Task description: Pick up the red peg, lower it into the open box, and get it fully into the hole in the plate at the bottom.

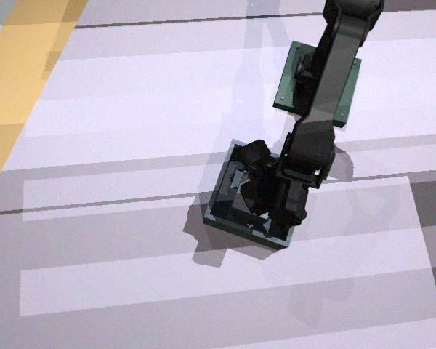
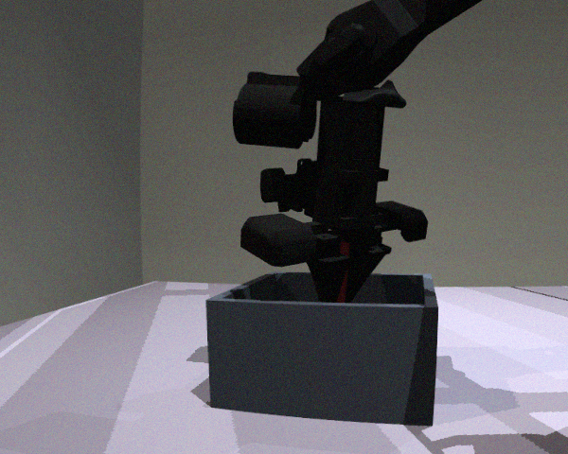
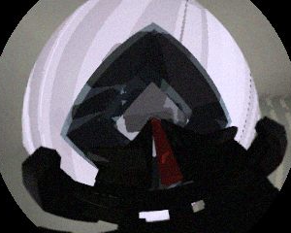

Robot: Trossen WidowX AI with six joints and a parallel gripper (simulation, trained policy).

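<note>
The grey plate is 30 mm below my gripper tip. The rest, counted from my gripper tip: red peg (10 mm behind, 10 mm to the left, 30 mm above); dark box (40 mm below).
</note>
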